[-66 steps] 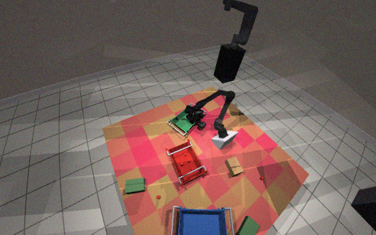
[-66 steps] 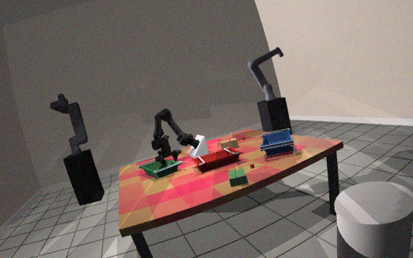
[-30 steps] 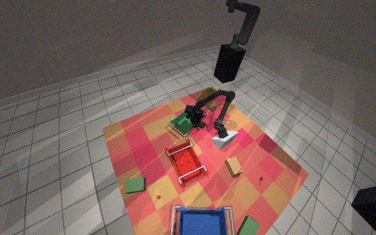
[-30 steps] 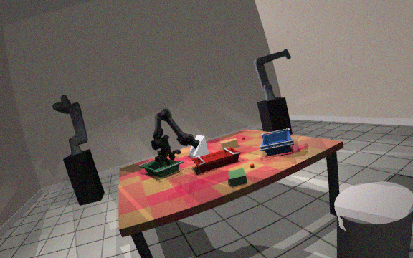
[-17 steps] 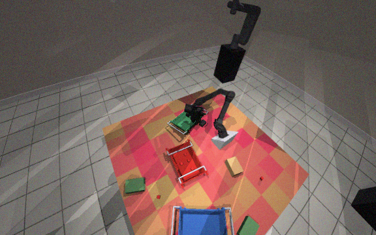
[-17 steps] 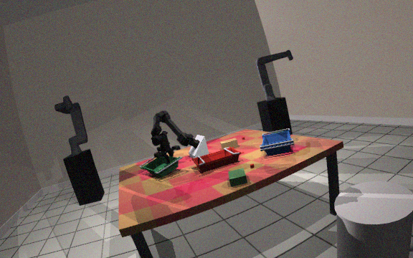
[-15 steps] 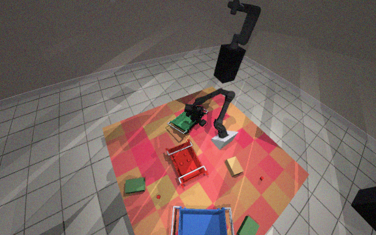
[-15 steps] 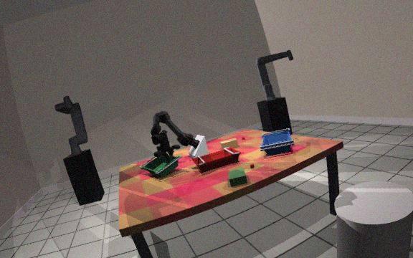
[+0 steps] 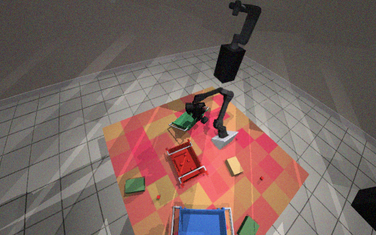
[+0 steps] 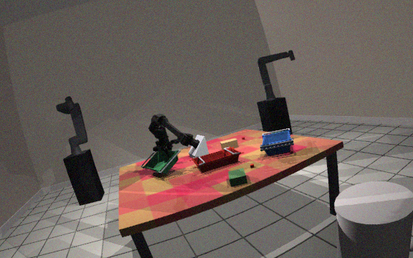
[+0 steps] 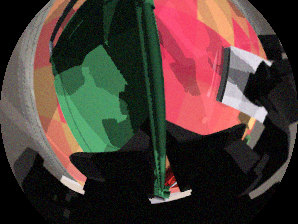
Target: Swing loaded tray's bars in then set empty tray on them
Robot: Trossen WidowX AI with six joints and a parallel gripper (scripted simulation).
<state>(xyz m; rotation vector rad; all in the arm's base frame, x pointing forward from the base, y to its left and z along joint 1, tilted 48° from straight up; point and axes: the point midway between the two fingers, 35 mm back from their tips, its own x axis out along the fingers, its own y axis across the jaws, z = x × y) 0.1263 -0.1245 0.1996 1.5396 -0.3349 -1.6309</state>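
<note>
The green tray is 3 cm ahead of my gripper tip and 7 cm to the right of it. Round my gripper tip: tan block (7 cm behind, 46 cm to the left, 5 cm below).
</note>
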